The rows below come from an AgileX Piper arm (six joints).
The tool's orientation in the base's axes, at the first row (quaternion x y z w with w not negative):
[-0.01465 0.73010 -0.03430 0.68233]
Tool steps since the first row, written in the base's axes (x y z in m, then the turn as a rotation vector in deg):
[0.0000 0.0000 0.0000 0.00 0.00 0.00]
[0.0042 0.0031 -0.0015 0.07 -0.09 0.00]
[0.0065 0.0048 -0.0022 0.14 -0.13 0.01]
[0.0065 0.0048 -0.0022 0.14 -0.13 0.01]
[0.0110 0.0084 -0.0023 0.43 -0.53 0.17]
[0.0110 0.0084 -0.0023 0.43 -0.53 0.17]
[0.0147 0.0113 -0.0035 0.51 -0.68 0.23]
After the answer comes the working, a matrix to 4 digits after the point.
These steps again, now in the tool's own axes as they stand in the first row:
[0.0000 0.0000 0.0000 0.00 0.00 0.00]
[0.0010 0.0033 0.0042 0.00 -0.09 0.07]
[0.0014 0.0051 0.0065 -0.01 -0.13 0.14]
[0.0014 0.0051 0.0065 -0.01 -0.13 0.14]
[0.0010 0.0088 0.0109 -0.16 -0.53 0.43]
[0.0010 0.0088 0.0109 -0.16 -0.53 0.43]
[0.0017 0.0119 0.0146 -0.22 -0.68 0.51]

The tool's axes in the first row as the columns of a matrix, in the base's axes (rounded; the answer above uses it unrounded):
[-0.0684 0.0254 0.9973]
[-0.0682 0.9972 -0.0301]
[-0.9953 -0.0701 -0.0665]

